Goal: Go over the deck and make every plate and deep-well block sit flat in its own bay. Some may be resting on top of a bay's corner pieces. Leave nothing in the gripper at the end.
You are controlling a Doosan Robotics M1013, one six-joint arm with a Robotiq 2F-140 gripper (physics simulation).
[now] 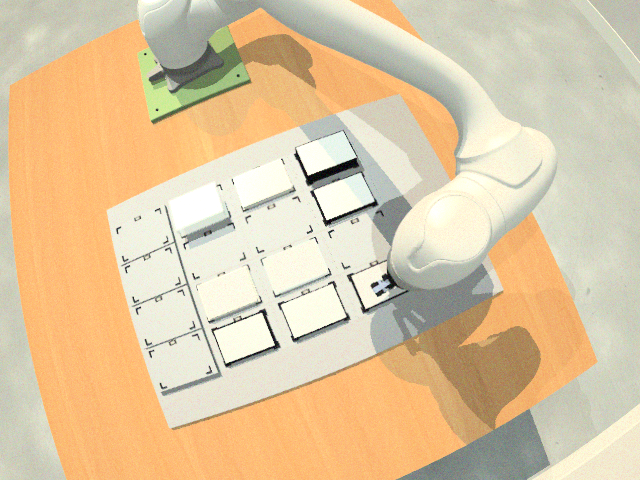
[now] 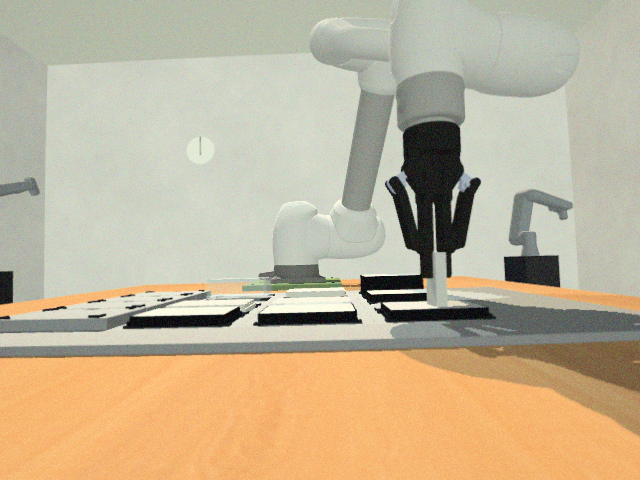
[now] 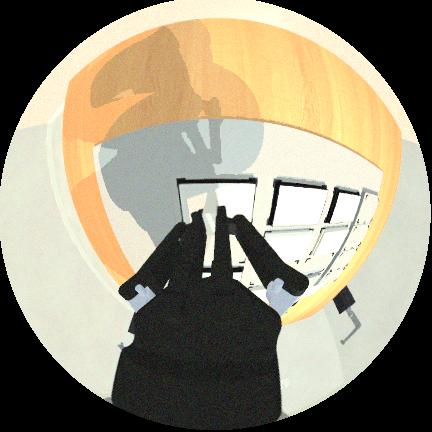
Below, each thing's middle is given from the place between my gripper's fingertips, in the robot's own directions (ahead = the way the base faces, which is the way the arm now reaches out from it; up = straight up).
Now: hand 80 mm past the raised panel (image 1: 188, 360), 490 mm to the left of it and 10 mm above it.
